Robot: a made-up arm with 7 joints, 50 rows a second.
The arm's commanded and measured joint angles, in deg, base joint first. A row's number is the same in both.
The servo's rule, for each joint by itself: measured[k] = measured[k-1] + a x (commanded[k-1-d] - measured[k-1]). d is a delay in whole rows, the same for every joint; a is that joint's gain. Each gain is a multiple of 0.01, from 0.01 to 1. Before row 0 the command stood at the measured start. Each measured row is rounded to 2 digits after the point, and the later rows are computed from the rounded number. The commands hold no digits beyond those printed.
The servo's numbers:
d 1
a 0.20 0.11 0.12 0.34 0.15 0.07 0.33
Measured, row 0:
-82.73 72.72 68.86 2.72 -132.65 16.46 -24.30
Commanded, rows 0 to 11:
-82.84 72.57 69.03 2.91 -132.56 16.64 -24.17
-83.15 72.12 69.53 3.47 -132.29 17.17 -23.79
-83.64 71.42 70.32 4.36 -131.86 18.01 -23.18
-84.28 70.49 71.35 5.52 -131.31 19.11 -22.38
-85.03 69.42 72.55 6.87 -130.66 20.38 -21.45
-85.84 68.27 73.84 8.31 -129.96 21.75 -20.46
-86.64 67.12 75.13 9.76 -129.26 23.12 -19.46
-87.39 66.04 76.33 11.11 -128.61 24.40 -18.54
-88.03 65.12 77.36 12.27 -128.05 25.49 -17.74
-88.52 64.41 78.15 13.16 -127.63 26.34 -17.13
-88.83 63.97 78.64 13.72 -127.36 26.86 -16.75
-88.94 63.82 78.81 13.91 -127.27 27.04 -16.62
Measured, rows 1 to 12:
-82.73 72.72 68.86 2.72 -132.65 16.46 -24.30
-82.75 72.70 68.88 2.78 -132.64 16.47 -24.26
-82.83 72.64 68.96 3.01 -132.59 16.52 -24.10
-82.99 72.51 69.12 3.47 -132.48 16.62 -23.80
-83.25 72.29 69.39 4.17 -132.30 16.79 -23.33
-83.61 71.97 69.77 5.09 -132.05 17.04 -22.71
-84.06 71.56 70.26 6.18 -131.74 17.37 -21.97
-84.58 71.07 70.84 7.40 -131.37 17.77 -21.14
-85.14 70.52 71.50 8.66 -130.96 18.23 -20.28
-85.72 69.93 72.20 9.89 -130.52 18.74 -19.44
-86.28 69.32 72.91 11.00 -130.09 19.27 -18.68
-86.79 68.73 73.60 11.92 -129.68 19.80 -18.04

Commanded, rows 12 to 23:
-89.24 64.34 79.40 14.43 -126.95 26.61 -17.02
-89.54 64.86 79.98 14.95 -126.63 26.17 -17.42
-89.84 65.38 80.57 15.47 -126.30 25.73 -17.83
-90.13 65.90 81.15 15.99 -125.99 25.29 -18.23
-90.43 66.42 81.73 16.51 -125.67 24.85 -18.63
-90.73 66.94 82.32 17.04 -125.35 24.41 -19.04
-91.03 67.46 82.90 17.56 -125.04 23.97 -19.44
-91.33 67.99 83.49 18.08 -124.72 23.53 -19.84
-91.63 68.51 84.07 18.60 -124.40 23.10 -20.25
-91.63 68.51 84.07 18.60 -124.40 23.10 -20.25
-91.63 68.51 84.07 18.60 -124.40 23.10 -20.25
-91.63 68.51 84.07 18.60 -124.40 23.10 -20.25
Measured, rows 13 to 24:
-87.22 68.19 74.23 12.60 -129.32 20.31 -17.57
-87.62 67.77 74.85 13.22 -128.96 20.75 -17.39
-88.00 67.45 75.47 13.81 -128.61 21.13 -17.40
-88.37 67.22 76.08 14.37 -128.26 21.45 -17.54
-88.72 67.07 76.69 14.92 -127.92 21.72 -17.77
-89.06 67.00 77.29 15.46 -127.58 21.94 -18.05
-89.39 66.99 77.89 16.00 -127.25 22.11 -18.38
-89.72 67.04 78.49 16.53 -126.92 22.24 -18.73
-90.04 67.14 79.09 17.06 -126.59 22.33 -19.10
-90.36 67.29 79.69 17.58 -126.26 22.38 -19.48
-90.61 67.42 80.22 17.93 -125.98 22.43 -19.73
-90.81 67.54 80.68 18.16 -125.74 22.48 -19.90

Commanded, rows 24 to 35:
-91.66 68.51 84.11 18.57 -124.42 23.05 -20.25
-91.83 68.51 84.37 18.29 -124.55 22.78 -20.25
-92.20 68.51 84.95 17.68 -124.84 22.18 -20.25
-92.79 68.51 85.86 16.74 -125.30 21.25 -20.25
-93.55 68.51 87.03 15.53 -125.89 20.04 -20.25
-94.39 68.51 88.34 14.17 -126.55 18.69 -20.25
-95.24 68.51 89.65 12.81 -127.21 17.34 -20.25
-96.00 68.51 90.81 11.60 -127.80 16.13 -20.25
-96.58 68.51 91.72 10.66 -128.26 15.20 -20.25
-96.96 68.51 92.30 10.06 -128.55 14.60 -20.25
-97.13 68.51 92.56 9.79 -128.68 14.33 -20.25
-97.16 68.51 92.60 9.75 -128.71 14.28 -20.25
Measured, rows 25 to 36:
-90.97 67.65 81.09 18.31 -125.54 22.52 -20.02
-91.11 67.74 81.45 18.40 -125.37 22.56 -20.10
-91.25 67.82 81.80 18.36 -125.25 22.58 -20.15
-91.44 67.90 82.18 18.13 -125.19 22.55 -20.18
-91.71 67.97 82.62 17.66 -125.21 22.46 -20.20
-92.08 68.03 83.15 16.94 -125.31 22.29 -20.22
-92.54 68.08 83.77 16.00 -125.50 22.04 -20.23
-93.08 68.13 84.48 14.92 -125.76 21.71 -20.24
-93.66 68.17 85.24 13.79 -126.07 21.32 -20.24
-94.24 68.21 86.02 12.73 -126.40 20.89 -20.24
-94.78 68.24 86.77 11.82 -126.72 20.45 -20.24
-95.25 68.27 87.46 11.13 -127.01 20.02 -20.24

